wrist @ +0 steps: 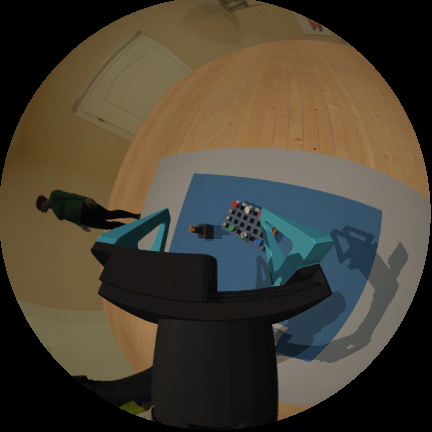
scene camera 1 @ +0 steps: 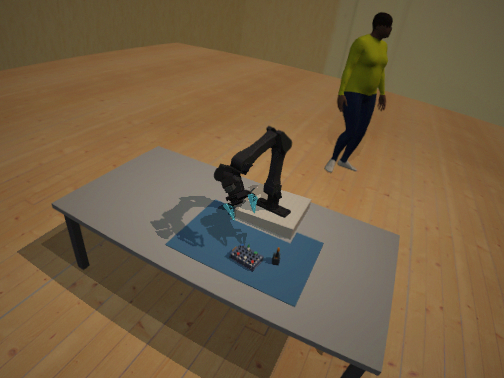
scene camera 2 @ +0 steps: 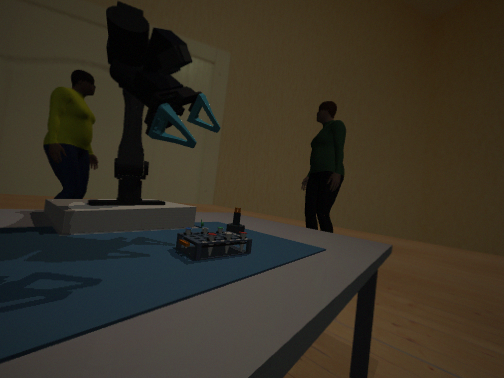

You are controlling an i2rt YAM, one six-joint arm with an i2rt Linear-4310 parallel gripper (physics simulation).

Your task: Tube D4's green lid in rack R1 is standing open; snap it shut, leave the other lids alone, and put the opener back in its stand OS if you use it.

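Where they show: gripper, fingertip midpoint: [wrist: 214, 212] [scene camera 1: 244, 216] [scene camera 2: 208, 137]; arm's base, link origin: [scene camera 1: 272, 207] [scene camera 2: 129, 204].
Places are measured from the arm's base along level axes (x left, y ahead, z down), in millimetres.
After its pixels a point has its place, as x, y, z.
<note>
Rack R1 [scene camera 1: 246, 258] {113, 393, 11} [scene camera 2: 214, 246] {75, 396, 33} [wrist: 242, 222] {112, 355, 31} is a small dark grid rack holding several tubes with coloured lids. A green lid [scene camera 2: 202, 223] {80, 331, 2} stands upright at its back side in scene camera 2; the position labels cannot be read. The opener [scene camera 1: 278, 250] {212, 286, -28} [scene camera 2: 237, 213] {205, 284, -17} [wrist: 192, 230] {204, 277, -24}, dark with an orange top, stands upright in its dark stand OS [scene camera 1: 276, 259] {217, 296, 18} [scene camera 2: 235, 228] {198, 292, 22} [wrist: 207, 231] {194, 285, 25} beside the rack. My gripper [scene camera 1: 243, 215] {54, 361, -173} [scene camera 2: 206, 138] {54, 361, -173} [wrist: 214, 212] {54, 361, -173} is open and empty, high above the mat and apart from the rack and opener. Its right finger partly covers the rack in the wrist view.
The rack and stand are on a blue mat [scene camera 1: 295, 280] {337, 315, 53} [scene camera 2: 150, 285] {-53, 468, 53} [wrist: 350, 215] {-138, 490, 53} on the grey table [scene camera 1: 360, 260] {530, -21, 56} [scene camera 2: 310, 290] {134, 568, 56}. The arm is mounted on a white block [scene camera 1: 296, 205] {90, -114, -5} [scene camera 2: 125, 219] {-27, 125, 28} behind the mat. Two people stand away from the table.
</note>
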